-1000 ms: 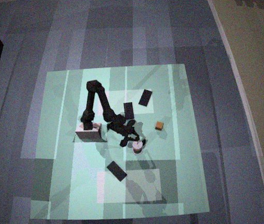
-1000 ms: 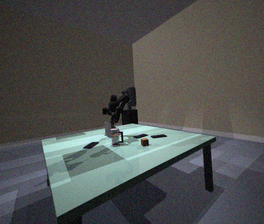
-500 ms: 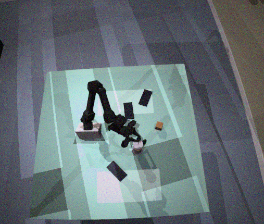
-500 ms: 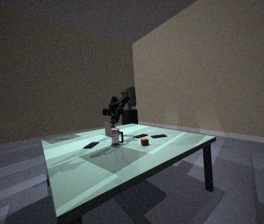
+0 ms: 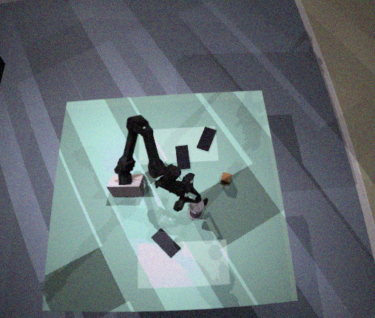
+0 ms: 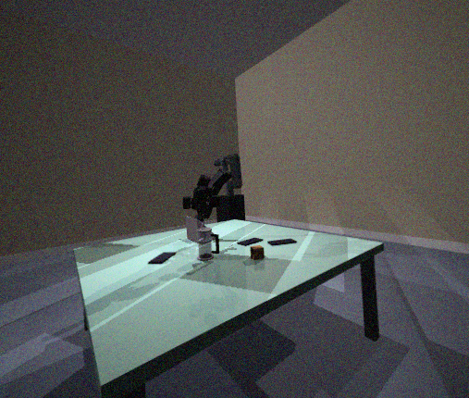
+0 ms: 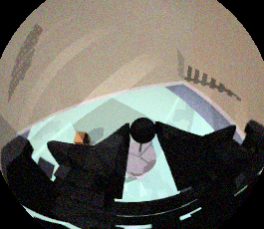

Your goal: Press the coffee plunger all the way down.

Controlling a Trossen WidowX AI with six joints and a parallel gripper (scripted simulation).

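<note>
Right now my gripper tip is 12 cm above the coffee press and 1 cm to the right of it.
</note>
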